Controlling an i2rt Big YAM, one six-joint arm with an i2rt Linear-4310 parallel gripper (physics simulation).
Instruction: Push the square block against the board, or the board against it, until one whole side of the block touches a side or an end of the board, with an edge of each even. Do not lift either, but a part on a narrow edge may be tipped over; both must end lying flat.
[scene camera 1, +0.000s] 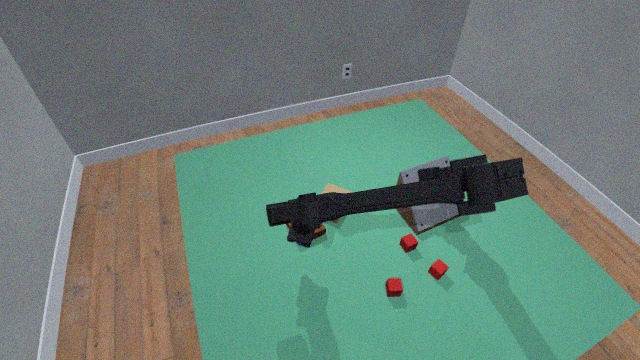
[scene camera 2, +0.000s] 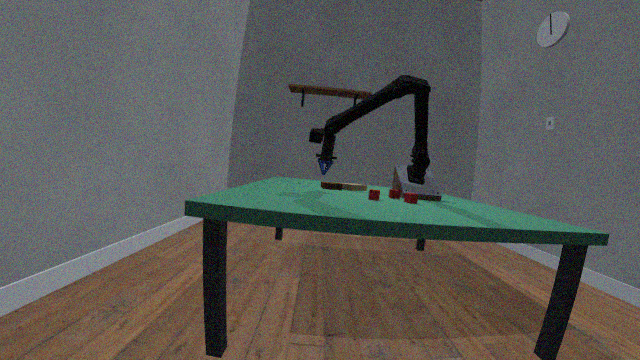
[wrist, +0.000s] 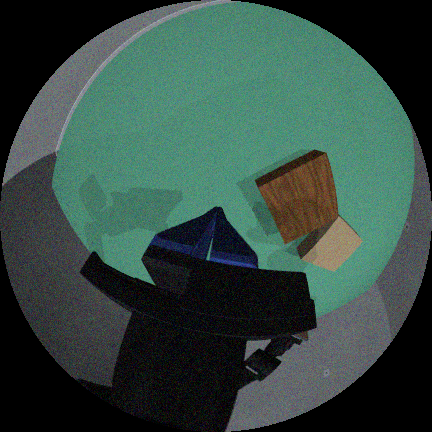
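Pixels of known places: gripper, fingertip midpoint: (scene camera 1: 300, 244) (scene camera 2: 323, 174) (wrist: 217, 212); arm's base, link origin: (scene camera 2: 415, 175).
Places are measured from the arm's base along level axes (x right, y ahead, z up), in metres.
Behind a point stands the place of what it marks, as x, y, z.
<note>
The square block (scene camera 1: 318, 231) {-0.011, 0.413, -0.087} (scene camera 2: 331, 185) {-0.020, 0.445, -0.097} (wrist: 302, 197) {0.026, 0.456, -0.087}, dark brown wood, lies flat on the green table. The board (scene camera 1: 336, 188) {0.156, 0.290, -0.087} (scene camera 2: 354, 187) {0.039, 0.318, -0.100} (wrist: 334, 246) {0.098, 0.336, -0.087}, pale wood, lies flat beside it. In the wrist view, a corner of the block meets or nearly meets a corner of the board, and their facing sides stand at an angle with a wedge-shaped gap. My gripper (scene camera 2: 324, 172) {-0.072, 0.490, -0.044} (wrist: 217, 212) {-0.072, 0.490, -0.044} is shut and empty, with blue fingertips above the table, left of the block in the wrist view. In scene camera 1 the arm hides parts of both pieces.
Three red cubes (scene camera 1: 409, 242) {-0.149, 0.145, -0.077} (scene camera 1: 438, 269) {-0.266, 0.105, -0.077} (scene camera 1: 394, 287) {-0.276, 0.263, -0.077} lie on the green table (scene camera 1: 240, 300) {-0.164, 0.703, -0.118} (scene camera 2: 250, 217) {-0.701, 0.618, -0.140}, between the arm's grey base (scene camera 1: 434, 220) {-0.093, 0.014, -0.081} and the near side in scene camera 1. The arm reaches over the board from its base.
</note>
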